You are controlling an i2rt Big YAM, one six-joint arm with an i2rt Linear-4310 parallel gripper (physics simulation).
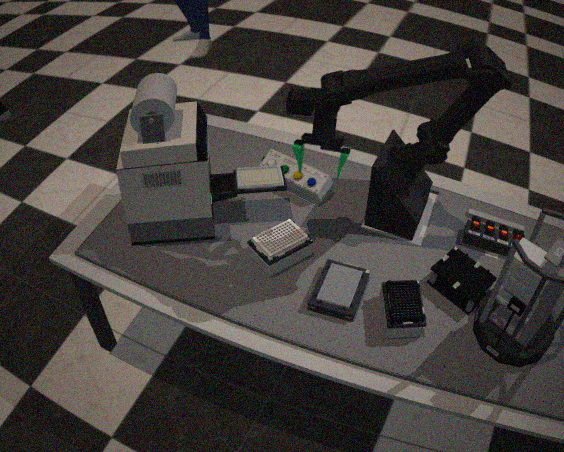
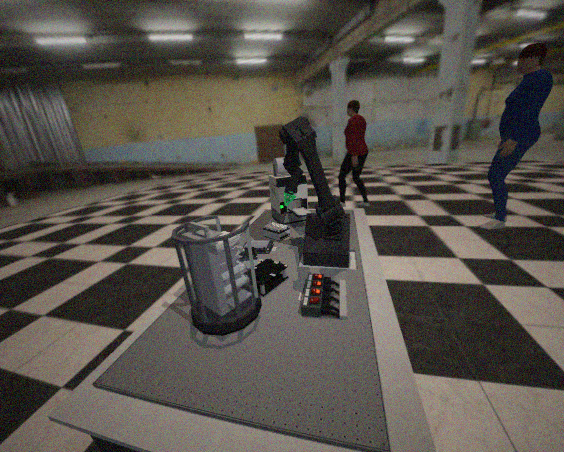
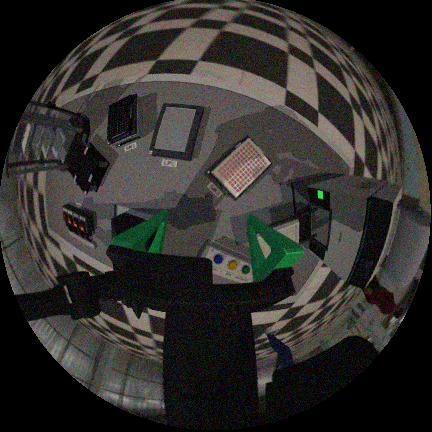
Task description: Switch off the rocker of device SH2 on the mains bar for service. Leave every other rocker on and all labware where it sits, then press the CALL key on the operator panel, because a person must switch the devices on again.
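Frame: origin at the arm's base, x ahead, y left, z up, level; metres.
Where they show: gripper, fingertip midpoint: (image 1: 318, 175) (image 2: 285, 203) (image 3: 207, 215); arm's base, origin of the base link: (image 1: 403, 162) (image 2: 333, 228).
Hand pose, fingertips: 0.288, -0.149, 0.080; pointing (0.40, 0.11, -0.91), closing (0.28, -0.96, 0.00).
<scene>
Each offset is from my fingertips to the top centre of the thing, as dx, dy, dz.
My gripper (image 1: 320, 175) (image 2: 289, 198) (image 3: 207, 215) is open, its green fingers wide apart and empty, above the operator panel {-0.191, -0.160, -0.146} (image 1: 322, 187) (image 3: 225, 271). The panel has a green key {-0.173, -0.188, -0.155} (image 1: 285, 169) (image 3: 245, 269), a yellow key {-0.165, -0.139, -0.155} (image 1: 298, 175) (image 3: 233, 265) and a blue key {-0.157, -0.090, -0.155} (image 1: 311, 181) (image 3: 218, 259); their labels are unreadable. The mains bar (image 1: 482, 241) (image 2: 311, 311) (image 3: 88, 226) stands beyond the arm base with several lit rockers. Its end rocker {-0.271, +0.574, -0.177} (image 1: 518, 235) (image 2: 314, 300) looks darker red than the others. Device names on the bar cannot be read.
A red-welled plate {+0.095, -0.056, -0.160} (image 1: 280, 240) (image 3: 241, 167), a grey-topped device {+0.141, +0.142, -0.195} (image 1: 341, 285) (image 3: 176, 130), a black rack {+0.139, +0.318, -0.160} (image 1: 404, 302) and a black device {-0.032, +0.441, -0.154} (image 1: 462, 277) sit on the table. A tall machine {+0.116, -0.409, +0.226} (image 1: 165, 200) holds out a plate {-0.038, -0.196, -0.099} (image 1: 260, 179) beside the panel. A caged carousel {+0.045, +0.638, +0.122} (image 2: 225, 322) stands near the bar.
</scene>
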